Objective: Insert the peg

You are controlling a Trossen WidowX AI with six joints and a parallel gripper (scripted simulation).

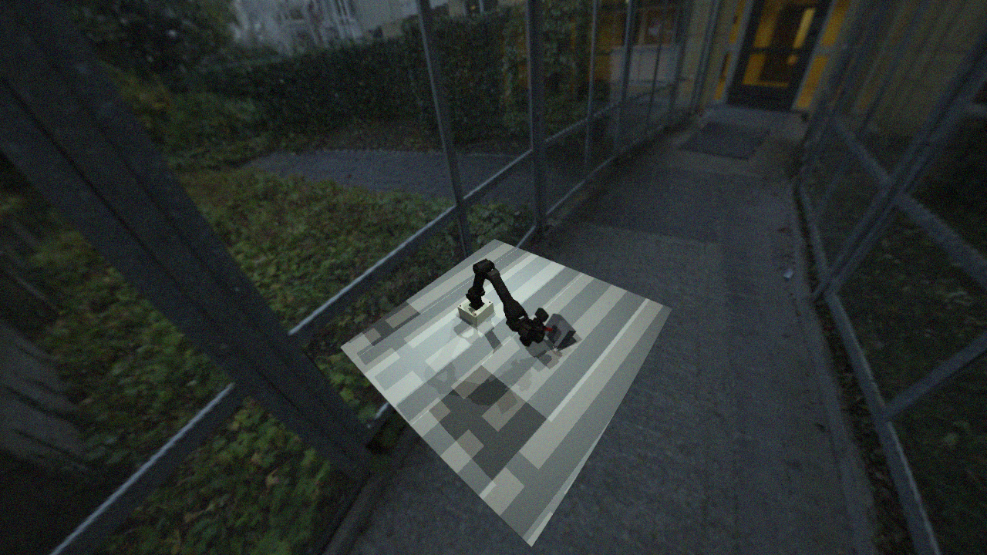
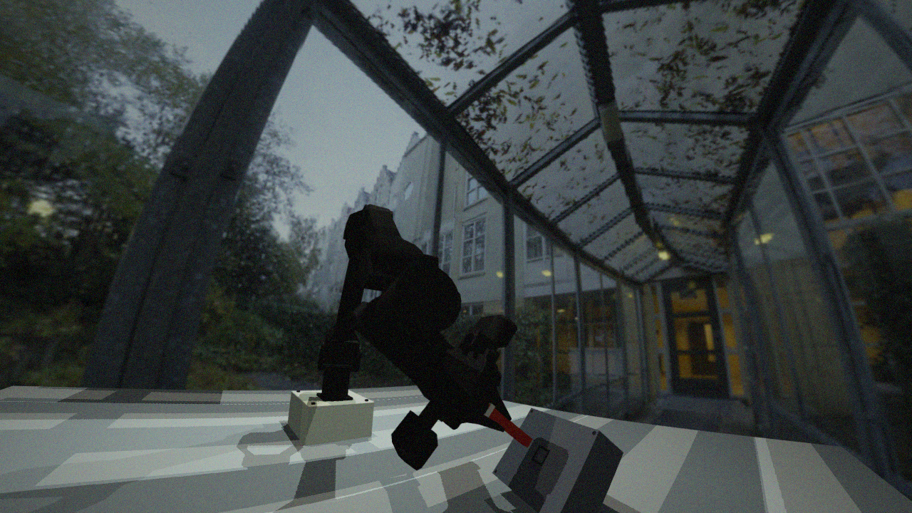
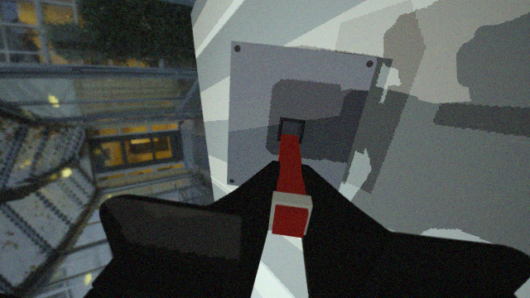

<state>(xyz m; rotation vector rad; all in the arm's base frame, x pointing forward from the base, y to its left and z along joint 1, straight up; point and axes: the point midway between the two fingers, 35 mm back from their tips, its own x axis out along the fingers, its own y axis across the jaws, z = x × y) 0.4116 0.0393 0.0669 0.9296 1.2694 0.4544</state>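
My gripper tip is 70 mm to the right of the grey sloped panel, 60 mm above it and 20 mm short of it. Also, from my gripper tip: red square peg: 10 mm to the right, 10 mm above.
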